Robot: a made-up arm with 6 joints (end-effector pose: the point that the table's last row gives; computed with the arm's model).
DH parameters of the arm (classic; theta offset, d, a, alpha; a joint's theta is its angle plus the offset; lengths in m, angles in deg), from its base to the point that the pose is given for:
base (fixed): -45 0 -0.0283 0
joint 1: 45 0.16 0 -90
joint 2: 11.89 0 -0.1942 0
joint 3: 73.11 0.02 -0.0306 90
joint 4: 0 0.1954 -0.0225 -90
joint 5: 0 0.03 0.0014 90
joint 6: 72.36 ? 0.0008 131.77
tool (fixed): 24.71 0.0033 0 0
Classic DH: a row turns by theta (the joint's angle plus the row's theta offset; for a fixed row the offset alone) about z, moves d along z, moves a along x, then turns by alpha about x.
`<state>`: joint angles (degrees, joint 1 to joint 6).
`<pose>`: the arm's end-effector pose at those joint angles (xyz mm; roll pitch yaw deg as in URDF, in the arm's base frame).
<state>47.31 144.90 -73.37 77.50 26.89 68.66</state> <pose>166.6 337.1 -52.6 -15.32 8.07 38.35</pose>
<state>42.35 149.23 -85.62 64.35 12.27 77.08</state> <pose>254.1 332.4 -49.1 -28.70 -4.55 30.72</pose>
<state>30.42 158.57 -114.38 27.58 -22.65 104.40</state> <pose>434.9 298.9 67.8 -42.38 -53.20 16.46</pose>
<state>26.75 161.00 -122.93 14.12 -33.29 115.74</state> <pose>458.5 288.6 126.1 -36.66 -71.05 10.68</pose>
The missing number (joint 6, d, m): 0.1625
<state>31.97 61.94 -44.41 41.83 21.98 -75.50</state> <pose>186.6 227.7 291.1 -108.58 62.89 154.29</pose>
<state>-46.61 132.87 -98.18 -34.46 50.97 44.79</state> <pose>230.2 -263.1 62.9 -58.09 46.01 46.29</pose>
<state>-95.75 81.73 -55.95 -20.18 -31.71 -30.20</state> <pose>25.6 -352.5 345.7 147.32 62.01 -72.85</pose>
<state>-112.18 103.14 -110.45 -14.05 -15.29 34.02</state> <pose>-113.3 -382.0 491.4 -166.29 5.32 -41.60</pose>
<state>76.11 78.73 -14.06 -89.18 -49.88 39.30</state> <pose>-141.3 209.8 94.6 -106.91 36.80 -125.99</pose>
